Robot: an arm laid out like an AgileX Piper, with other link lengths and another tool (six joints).
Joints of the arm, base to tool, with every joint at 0 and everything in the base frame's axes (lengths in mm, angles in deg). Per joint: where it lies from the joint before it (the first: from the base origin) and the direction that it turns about. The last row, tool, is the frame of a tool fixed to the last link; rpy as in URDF.
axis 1: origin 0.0 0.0 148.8 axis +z
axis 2: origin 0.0 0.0 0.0 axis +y
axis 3: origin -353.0 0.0 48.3 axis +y
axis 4: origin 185.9 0.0 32.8 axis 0.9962 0 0.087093
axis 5: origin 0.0 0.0 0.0 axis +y
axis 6: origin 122.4 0.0 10.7 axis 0.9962 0 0.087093
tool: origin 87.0 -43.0 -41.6 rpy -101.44 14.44 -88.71
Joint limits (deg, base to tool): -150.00..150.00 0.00..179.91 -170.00..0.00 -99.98..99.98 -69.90..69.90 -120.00..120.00
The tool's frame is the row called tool.
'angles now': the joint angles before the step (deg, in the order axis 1, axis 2, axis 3, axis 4, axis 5, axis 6). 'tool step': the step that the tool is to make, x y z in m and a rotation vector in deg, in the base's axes. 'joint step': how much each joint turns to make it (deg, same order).
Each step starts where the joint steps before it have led.
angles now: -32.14 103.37 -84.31 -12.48 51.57 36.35
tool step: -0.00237 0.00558 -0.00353 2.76 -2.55 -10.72
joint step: -1.01 0.17 0.00 -0.65 1.08 10.76
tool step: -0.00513 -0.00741 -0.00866 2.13 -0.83 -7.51
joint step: -2.63 1.28 -0.02 0.21 0.21 5.28
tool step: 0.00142 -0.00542 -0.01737 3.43 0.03 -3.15
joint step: -2.25 2.73 -0.05 2.72 -0.57 0.24
